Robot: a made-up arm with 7 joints.
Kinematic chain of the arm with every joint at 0, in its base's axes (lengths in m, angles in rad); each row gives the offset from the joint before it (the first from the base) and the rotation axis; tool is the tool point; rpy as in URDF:
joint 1: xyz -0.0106 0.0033 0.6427 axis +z
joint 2: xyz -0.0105 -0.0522 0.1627 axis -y
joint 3: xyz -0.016 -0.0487 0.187 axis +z
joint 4: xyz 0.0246 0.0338 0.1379 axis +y
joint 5: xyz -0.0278 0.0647 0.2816 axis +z
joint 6: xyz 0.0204 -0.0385 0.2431 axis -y
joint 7: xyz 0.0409 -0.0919 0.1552 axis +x
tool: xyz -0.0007 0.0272 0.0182 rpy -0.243 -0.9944 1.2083
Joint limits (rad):
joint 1: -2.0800..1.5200
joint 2: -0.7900..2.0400
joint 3: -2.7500..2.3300
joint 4: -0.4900..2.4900
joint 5: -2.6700..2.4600
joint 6: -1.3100..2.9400
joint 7: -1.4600..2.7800
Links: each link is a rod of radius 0.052 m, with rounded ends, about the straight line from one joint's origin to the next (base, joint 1, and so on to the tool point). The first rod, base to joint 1, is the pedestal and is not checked.
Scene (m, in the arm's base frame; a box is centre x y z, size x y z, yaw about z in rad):
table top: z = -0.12
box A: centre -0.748 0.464 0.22 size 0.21 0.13 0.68 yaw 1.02
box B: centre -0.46 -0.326 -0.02 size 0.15 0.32 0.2 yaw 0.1
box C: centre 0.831 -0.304 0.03 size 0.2 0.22 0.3 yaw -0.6
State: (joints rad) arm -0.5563 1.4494 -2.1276 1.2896 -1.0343 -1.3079 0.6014
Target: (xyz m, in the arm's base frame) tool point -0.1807 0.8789 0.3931
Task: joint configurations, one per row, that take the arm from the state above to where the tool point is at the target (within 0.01 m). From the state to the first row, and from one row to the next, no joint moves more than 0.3 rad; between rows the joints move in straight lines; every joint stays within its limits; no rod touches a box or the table.
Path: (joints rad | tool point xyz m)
1: -0.8447 1.2980 -2.0947 1.1807 -1.0533 -1.2503 0.6173 | -0.8032 0.1752 0.5719
2: -1.1330 1.1466 -2.0619 1.0718 -1.0722 -1.1926 0.6332 | -0.7480 0.4640 0.7189
3: -1.3942 1.3907 -2.2563 0.8775 -1.1700 -0.9761 0.6627 | -0.5114 0.7494 0.5493
4: -1.6554 1.6349 -2.4507 0.6832 -1.2677 -0.7595 0.6922 | -0.1807 0.8789 0.3931

